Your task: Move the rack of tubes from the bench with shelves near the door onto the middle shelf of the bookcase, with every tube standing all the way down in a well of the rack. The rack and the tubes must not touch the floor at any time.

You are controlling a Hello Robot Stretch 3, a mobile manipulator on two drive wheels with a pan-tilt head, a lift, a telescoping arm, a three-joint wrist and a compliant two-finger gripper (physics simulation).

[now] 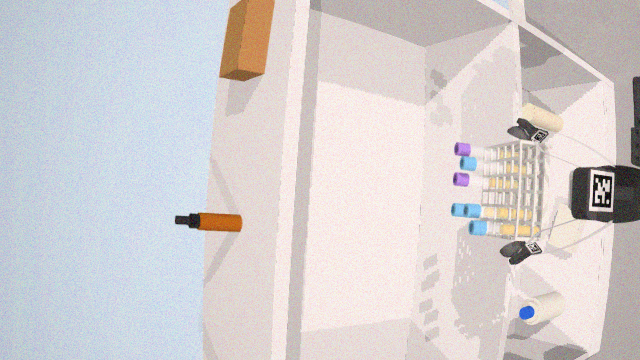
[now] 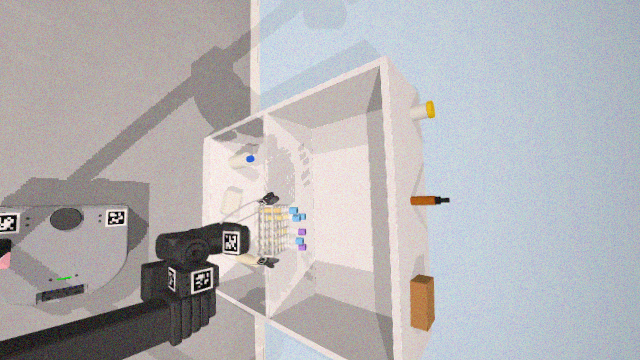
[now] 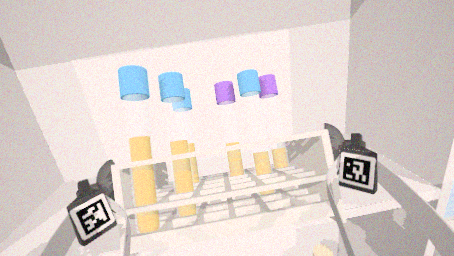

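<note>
My gripper is shut on the ends of the white wire rack, one fingertip at each end. The rack is upright at the open front of the bookcase, near the front edge of its middle shelf. Several tubes with yellow contents stand upright in it, some with blue caps, two with purple caps. Whether each is fully down, or the rack touches the shelf, I cannot tell. The bench does not show.
On the bottom shelf are a cream cylinder, a pale block and a blue-capped bottle. On top are an orange bottle, a brown box and a yellow-capped bottle. Side walls flank the opening.
</note>
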